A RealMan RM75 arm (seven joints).
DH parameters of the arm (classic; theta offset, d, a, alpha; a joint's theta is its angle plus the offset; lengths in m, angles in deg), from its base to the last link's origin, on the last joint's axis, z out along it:
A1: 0 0.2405 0 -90
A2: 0 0 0 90
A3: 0 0.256 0 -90
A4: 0 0 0 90
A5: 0 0.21 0 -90
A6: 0 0 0 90
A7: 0 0.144 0 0
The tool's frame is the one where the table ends.
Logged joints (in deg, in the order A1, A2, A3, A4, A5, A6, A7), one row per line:
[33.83, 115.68, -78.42, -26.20, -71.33, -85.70, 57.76]
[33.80, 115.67, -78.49, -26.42, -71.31, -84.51, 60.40]
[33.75, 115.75, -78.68, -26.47, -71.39, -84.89, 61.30]
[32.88, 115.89, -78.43, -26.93, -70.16, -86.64, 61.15]
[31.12, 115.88, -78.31, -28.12, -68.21, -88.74, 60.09]
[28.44, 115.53, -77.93, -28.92, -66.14, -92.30, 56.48]
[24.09, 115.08, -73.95, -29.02, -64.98, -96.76, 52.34]
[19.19, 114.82, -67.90, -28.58, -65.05, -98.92, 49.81]
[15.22, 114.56, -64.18, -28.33, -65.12, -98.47, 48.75]
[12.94, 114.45, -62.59, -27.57, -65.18, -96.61, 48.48]
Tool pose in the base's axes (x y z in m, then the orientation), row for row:
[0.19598, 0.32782, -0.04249, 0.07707, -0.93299, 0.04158, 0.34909]
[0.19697, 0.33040, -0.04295, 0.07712, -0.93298, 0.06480, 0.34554]
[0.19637, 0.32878, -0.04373, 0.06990, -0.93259, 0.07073, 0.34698]
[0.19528, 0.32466, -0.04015, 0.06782, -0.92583, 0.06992, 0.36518]
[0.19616, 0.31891, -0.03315, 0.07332, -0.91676, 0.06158, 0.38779]
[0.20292, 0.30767, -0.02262, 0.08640, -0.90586, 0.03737, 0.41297]
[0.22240, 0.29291, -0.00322, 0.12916, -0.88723, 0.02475, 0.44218]
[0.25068, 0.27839, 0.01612, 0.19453, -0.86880, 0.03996, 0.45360]
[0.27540, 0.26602, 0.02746, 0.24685, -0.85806, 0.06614, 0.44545]
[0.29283, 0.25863, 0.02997, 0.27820, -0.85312, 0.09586, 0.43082]
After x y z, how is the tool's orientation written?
As a quaternion, w x y z.
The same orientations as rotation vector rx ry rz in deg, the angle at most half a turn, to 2 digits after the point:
[-160.17, 7.14, 59.93]
[-160.16, 11.12, 59.32]
[-160.78, 12.19, 59.82]
[-159.82, 12.07, 63.04]
[-157.73, 10.60, 66.72]
[-154.65, 6.38, 70.50]
[-147.77, 4.12, 73.65]
[-139.56, 6.42, 72.86]
[-134.07, 10.33, 69.60]
[-131.18, 14.74, 66.24]

